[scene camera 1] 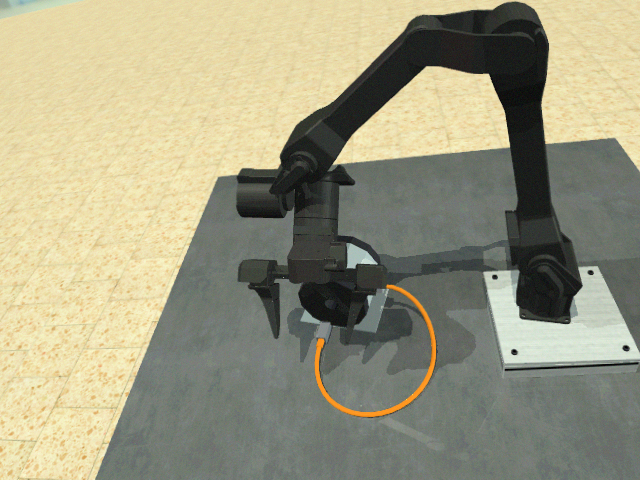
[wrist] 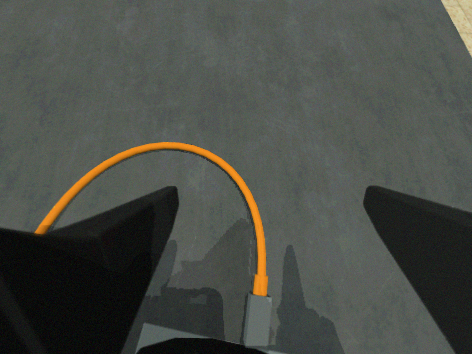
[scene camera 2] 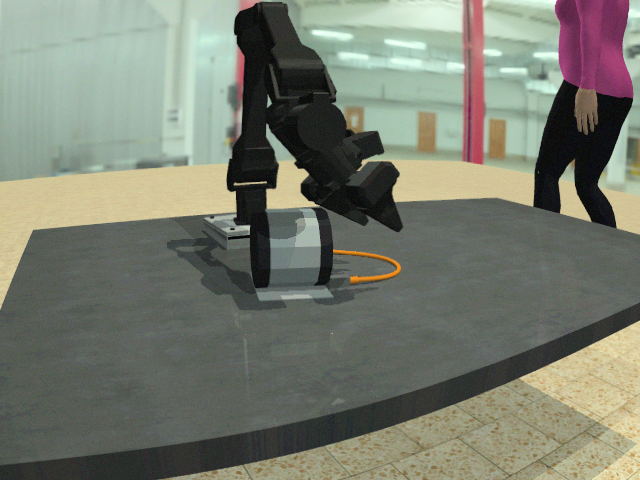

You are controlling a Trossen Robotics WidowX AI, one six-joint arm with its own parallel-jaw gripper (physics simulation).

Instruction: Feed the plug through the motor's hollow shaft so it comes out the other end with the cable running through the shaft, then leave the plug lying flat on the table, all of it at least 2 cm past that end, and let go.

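Seen in the pictures: gripper, between the fingertips: (scene camera 1: 311, 340) (wrist: 270, 195) (scene camera 2: 382, 226); arm's base, origin of its link: (scene camera 1: 543, 304).
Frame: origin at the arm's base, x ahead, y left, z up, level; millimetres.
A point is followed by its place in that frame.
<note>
The motor (scene camera 1: 316, 303) @[x 312, y 57, z 19 mm] (scene camera 2: 294, 253) @[x 336, y 7, z 27 mm] (wrist: 200, 347) @[x 269, y 58, z -8 mm] is a pale cylinder with black end caps, lying on its side on a pale foot plate. Its shaft hole shows in the near cap in scene view 1. The grey plug (scene camera 1: 323, 332) @[x 301, y 80, z -17 mm] (scene camera 2: 340, 282) @[x 310, y 76, z -23 mm] (wrist: 258, 320) @[x 302, y 76, z -17 mm] lies on the table close by that cap, below the hole and outside the shaft. The orange cable (scene camera 1: 435, 351) @[x 138, y 88, z -18 mm] (scene camera 2: 399, 267) @[x 256, y 185, z -24 mm] (wrist: 167, 145) @[x 209, y 189, z -25 mm] loops from the plug back towards the motor's side; its far end is hidden. My gripper (scene camera 1: 312, 339) @[x 288, y 141, z 46 mm] (scene camera 2: 383, 226) @[x 288, y 141, z 46 mm] (wrist: 270, 195) @[x 288, y 141, z 46 mm] is open and empty, above the table in front of the cap, fingers spread wide.
The robot's silvery base plate (scene camera 1: 568, 346) @[x -27, y 69, z 2 mm] (scene camera 2: 219, 225) @[x 18, y -63, z -2 mm] stands on the dark table (scene camera 1: 232, 413) @[x 391, y 223, z -31 mm] (scene camera 2: 155, 361) @[x 501, y -167, z -30 mm] (wrist: 300, 75) @[x 319, y 300, z -31 mm]. The table's edge shows at the left in scene view 1. A person (scene camera 2: 594, 62) stands beyond the table in scene view 2.
</note>
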